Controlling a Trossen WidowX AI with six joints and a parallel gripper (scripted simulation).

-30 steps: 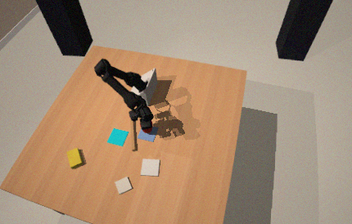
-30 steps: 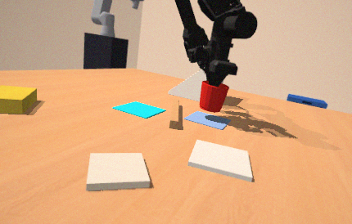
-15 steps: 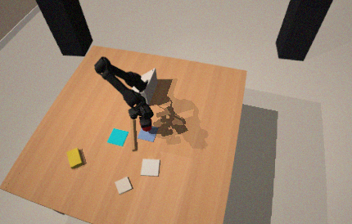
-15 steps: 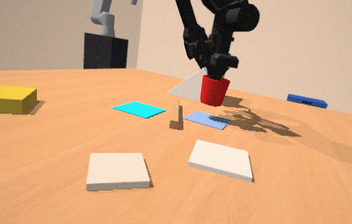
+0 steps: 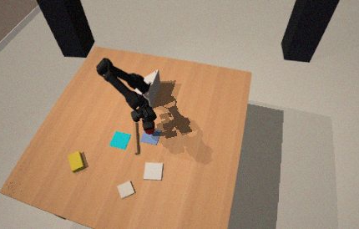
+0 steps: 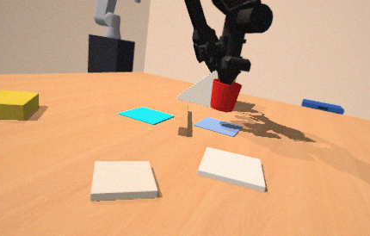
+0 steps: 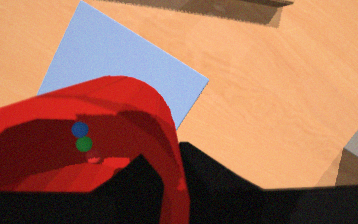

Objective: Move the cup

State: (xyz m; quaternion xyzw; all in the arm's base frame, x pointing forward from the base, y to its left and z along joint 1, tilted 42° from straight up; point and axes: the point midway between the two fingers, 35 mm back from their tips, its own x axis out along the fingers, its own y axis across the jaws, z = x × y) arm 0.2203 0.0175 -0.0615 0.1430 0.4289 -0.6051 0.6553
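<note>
My gripper tip is now 4 cm short of the green marble, 3 cm to the right of it and 2 cm above it. Also, from my gripper tip: low wooden bar: 7 cm ahead, 8 cm to the right, 8 cm below; then light blue pad: 4 cm ahead, 2 cm to the left, 9 cm below; then red cup: 3 cm ahead, 1 cm to the left.
</note>
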